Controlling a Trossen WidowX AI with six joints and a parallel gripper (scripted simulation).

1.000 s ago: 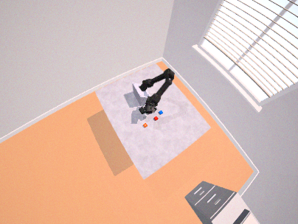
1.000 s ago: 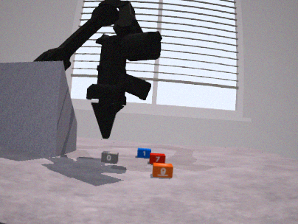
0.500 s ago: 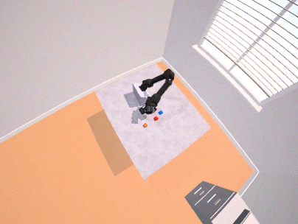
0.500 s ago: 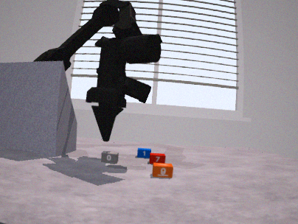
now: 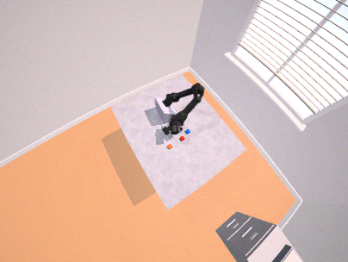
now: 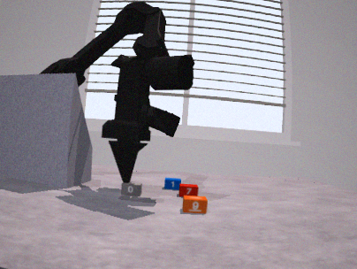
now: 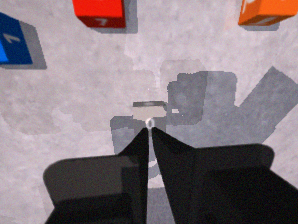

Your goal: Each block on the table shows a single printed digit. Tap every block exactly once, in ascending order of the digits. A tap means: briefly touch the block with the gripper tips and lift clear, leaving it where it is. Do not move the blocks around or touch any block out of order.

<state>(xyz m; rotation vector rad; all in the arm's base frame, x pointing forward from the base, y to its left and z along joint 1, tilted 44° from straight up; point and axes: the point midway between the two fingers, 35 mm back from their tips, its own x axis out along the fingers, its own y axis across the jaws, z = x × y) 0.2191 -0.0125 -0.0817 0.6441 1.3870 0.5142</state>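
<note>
The grey block lies 10 mm ahead of my gripper tip and 10 mm below it. Also, from my gripper tip: orange block (110 mm ahead, 110 mm to the right, 10 mm below); then red block (110 mm ahead, 30 mm to the left, 10 mm below); then blue block (80 mm ahead, 110 mm to the left, 10 mm below).
</note>
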